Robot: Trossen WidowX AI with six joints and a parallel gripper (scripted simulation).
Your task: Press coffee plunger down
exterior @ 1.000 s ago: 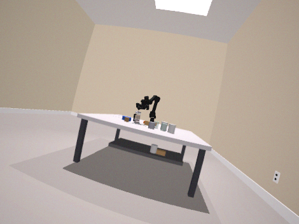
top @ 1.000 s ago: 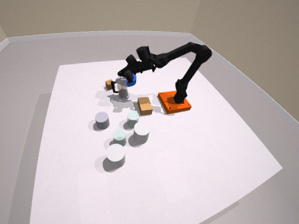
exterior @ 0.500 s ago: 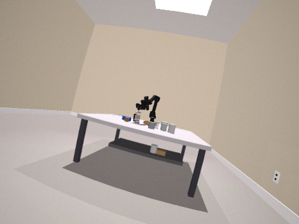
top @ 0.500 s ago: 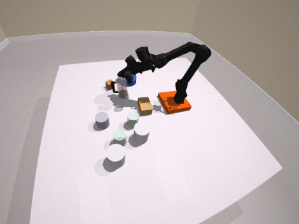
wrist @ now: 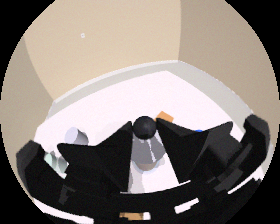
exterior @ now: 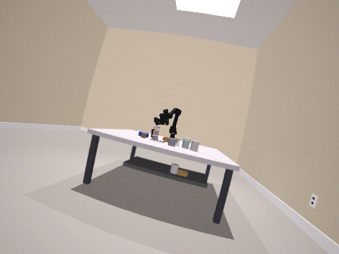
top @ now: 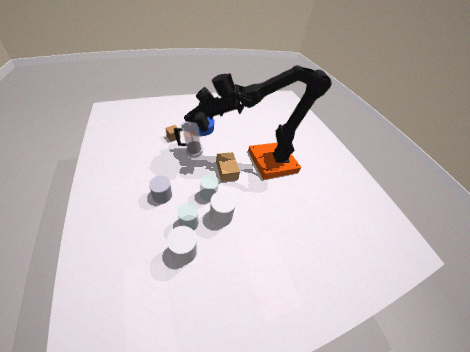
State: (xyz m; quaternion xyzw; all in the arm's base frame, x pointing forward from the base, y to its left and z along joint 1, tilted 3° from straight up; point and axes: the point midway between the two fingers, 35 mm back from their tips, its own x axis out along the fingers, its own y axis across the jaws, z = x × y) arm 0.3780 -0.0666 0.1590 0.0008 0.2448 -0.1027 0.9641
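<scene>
The coffee press lies 9 cm below my gripper tip. The rest, counted from my gripper tip: blue disc (16 cm to the right, 15 cm below, 7 cm behind); small brown cube (15 cm below, 9 cm to the right, 7 cm ahead).
</scene>
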